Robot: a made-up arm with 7 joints.
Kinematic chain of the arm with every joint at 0, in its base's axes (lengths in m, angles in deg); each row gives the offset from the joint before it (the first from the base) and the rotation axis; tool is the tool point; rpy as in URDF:
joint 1: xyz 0 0 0.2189 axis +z
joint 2: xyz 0 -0.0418 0.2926 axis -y
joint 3: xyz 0 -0.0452 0.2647 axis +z
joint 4: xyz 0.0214 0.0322 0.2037 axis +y
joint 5: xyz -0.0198 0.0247 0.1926 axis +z
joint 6: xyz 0 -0.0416 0.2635 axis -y
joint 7: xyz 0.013 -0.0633 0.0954 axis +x
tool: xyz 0 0 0 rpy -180 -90 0
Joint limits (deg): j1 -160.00..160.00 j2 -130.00..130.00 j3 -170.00..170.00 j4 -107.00..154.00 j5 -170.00..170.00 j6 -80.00..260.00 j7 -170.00..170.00
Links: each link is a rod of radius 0.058 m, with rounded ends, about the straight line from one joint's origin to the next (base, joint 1, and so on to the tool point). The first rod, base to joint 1, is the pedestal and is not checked.
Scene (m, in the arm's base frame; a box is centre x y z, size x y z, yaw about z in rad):
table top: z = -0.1
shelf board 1: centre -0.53 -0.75 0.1 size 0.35 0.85 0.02 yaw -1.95
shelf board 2: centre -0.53 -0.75 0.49 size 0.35 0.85 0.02 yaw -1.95
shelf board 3: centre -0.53 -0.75 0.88 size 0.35 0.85 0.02 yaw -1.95
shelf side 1: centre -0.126 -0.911 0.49 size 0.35 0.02 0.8 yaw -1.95
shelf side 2: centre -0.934 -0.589 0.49 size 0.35 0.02 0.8 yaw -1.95
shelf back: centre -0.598 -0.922 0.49 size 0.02 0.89 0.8 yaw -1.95
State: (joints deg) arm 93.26 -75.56 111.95 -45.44 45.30 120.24 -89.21
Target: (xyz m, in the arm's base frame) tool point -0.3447 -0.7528 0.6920
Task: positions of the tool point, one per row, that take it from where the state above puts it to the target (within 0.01 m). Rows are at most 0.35 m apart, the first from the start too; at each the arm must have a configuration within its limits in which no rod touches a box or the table.
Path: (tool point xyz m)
1: 0.4806 0.6253 0.7220
2: 0.5930 0.3556 0.8837
3: 0.5772 0.0429 0.9851
4: 0.4356 -0.2397 1.0097
5: 0.2102 -0.4296 0.9566
6: -0.0321 -0.4962 0.8413
7: -0.2241 -0.4501 0.6920
8: -0.2560 -0.5360 0.7092
9: -0.2850 -0.6169 0.7183
10: -0.3140 -0.6900 0.7142
11: -0.3448 -0.7528 0.6920

